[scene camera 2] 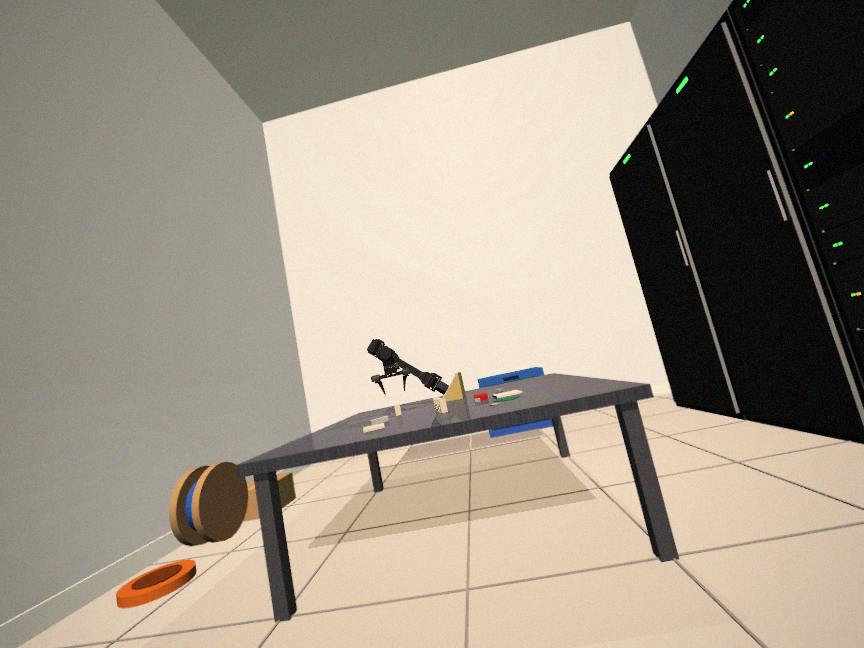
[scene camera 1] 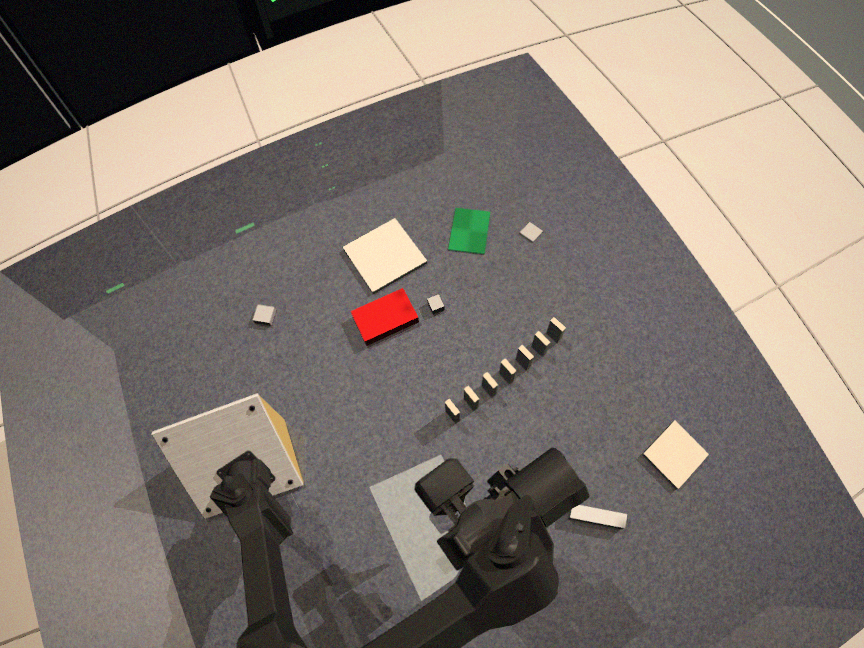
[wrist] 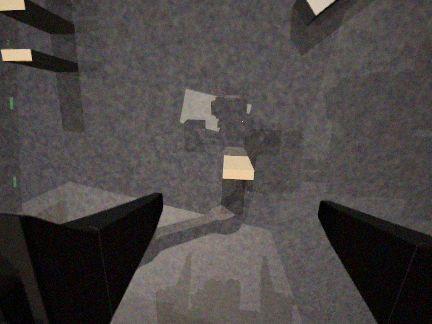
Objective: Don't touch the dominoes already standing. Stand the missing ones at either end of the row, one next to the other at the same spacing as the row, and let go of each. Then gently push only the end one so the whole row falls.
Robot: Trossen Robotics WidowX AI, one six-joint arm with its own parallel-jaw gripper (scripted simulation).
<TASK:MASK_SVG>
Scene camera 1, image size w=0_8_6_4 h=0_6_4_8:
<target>my gripper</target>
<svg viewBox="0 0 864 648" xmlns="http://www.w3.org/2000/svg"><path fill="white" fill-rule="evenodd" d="M521 469L518 467L513 469L509 464L505 464L487 480L490 485L490 489L487 491L490 495L484 499L500 501L505 497L504 493L510 491L505 481ZM458 458L445 460L430 473L420 478L414 487L418 497L434 516L447 515L452 520L455 526L452 526L448 531L456 527L459 517L455 513L458 511L461 515L466 508L464 499L475 486L473 484L474 480L460 464Z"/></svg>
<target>large cream tile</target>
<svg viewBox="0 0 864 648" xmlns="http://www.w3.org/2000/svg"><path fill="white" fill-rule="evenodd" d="M395 218L343 247L343 250L358 269L373 294L427 264L425 257Z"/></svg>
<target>red block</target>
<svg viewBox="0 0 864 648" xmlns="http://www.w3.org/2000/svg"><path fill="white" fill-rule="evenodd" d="M403 288L351 311L366 346L419 322L418 316Z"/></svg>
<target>green tile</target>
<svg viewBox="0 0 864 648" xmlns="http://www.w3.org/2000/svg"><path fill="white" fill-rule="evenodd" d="M456 208L448 250L485 255L490 212Z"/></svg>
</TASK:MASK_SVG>
